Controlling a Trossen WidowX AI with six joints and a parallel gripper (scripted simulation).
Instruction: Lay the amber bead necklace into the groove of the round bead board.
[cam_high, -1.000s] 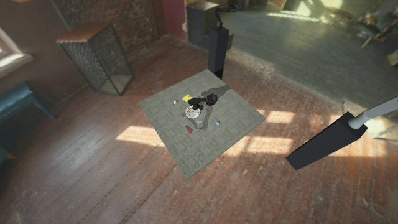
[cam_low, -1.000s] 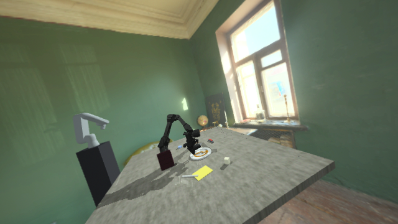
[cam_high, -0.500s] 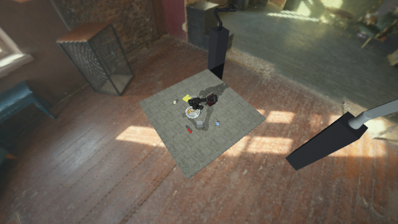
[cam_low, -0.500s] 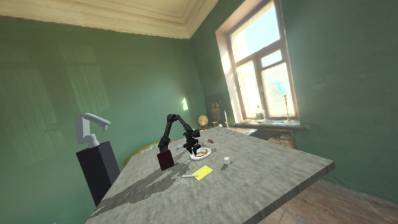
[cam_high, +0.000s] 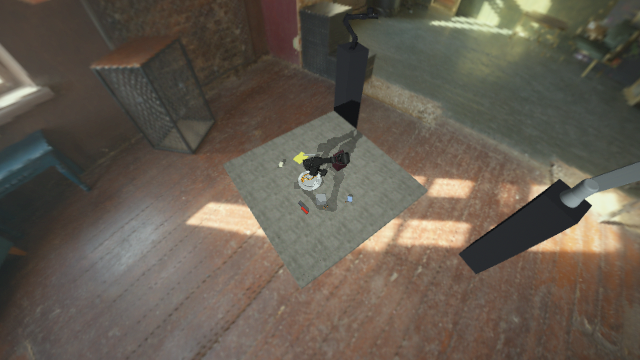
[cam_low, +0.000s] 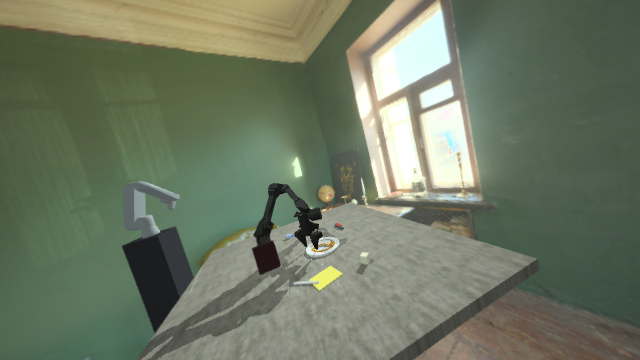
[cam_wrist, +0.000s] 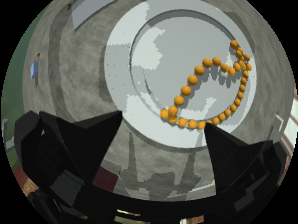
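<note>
The board lies 7 cm ahead of my gripper tip, 2 cm below it and 1 cm to the left of it. From my gripper tip the other things lie so: grey square (22 cm to the left, 8 cm ahead, 2 cm below); then white stick (25 cm to the right, 7 cm behind, 2 cm below); then yellow card (26 cm to the right, 2 cm below, 2 cm ahead).
</note>
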